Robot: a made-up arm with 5 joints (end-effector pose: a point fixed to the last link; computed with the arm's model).
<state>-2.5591 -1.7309 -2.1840 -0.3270 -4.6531</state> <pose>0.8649 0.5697 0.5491 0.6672 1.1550 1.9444</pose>
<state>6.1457 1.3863 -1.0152 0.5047 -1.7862</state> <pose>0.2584 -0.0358 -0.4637 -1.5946 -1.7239 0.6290</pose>
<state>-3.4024 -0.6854 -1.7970 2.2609 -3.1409</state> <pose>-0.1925 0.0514 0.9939 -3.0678 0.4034 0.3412</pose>
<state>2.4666 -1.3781 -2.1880 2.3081 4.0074</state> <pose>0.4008 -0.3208 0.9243 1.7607 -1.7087 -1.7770</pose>
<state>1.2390 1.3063 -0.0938 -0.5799 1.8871</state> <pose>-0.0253 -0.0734 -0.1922 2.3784 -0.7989 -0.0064</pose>
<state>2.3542 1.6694 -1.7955 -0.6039 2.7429</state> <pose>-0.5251 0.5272 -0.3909 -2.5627 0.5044 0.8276</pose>
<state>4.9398 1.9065 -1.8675 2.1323 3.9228</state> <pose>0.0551 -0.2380 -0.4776 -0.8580 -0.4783 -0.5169</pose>
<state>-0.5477 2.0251 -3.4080 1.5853 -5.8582</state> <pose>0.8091 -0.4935 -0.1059 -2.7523 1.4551 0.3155</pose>
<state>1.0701 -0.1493 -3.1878 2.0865 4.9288</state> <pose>-0.0161 -0.0295 1.2283 0.8495 2.2669 1.7301</pose>
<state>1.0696 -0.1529 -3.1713 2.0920 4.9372</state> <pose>-0.0131 -0.0239 1.2279 0.8670 2.2825 1.7123</pose>
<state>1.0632 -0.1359 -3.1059 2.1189 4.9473</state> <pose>0.0134 0.0242 1.2241 0.9227 2.3701 1.5848</pose>
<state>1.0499 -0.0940 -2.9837 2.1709 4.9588</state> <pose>0.0681 0.1186 1.2041 1.0186 2.5234 1.3135</pose>
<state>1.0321 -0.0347 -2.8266 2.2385 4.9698</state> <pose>0.1395 0.2334 1.1543 1.1285 2.6838 0.9278</pose>
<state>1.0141 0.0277 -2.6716 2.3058 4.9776</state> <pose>0.2073 0.3331 1.0810 1.2182 2.7956 0.5150</pose>
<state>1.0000 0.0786 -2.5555 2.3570 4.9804</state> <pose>0.2552 0.3975 1.0116 1.2697 2.8478 0.1850</pose>
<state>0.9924 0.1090 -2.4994 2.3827 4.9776</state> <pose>0.2790 0.4273 0.9718 1.2857 2.8651 0.0119</pose>
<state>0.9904 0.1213 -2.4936 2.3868 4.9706</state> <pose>0.2852 0.4350 0.9626 -1.2780 -2.8673 0.0225</pose>
